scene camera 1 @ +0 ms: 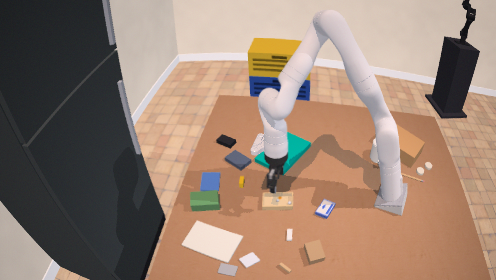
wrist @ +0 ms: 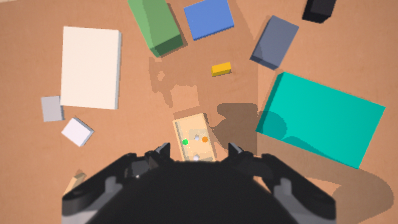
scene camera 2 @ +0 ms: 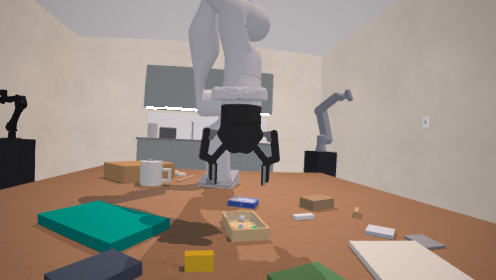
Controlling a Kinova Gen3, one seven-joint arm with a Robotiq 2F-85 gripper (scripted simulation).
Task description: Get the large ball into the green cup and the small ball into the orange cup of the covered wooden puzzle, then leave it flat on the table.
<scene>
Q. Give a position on a cream board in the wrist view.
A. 91, 57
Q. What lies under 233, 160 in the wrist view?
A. The gripper.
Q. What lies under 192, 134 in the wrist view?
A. A covered wooden puzzle.
</scene>
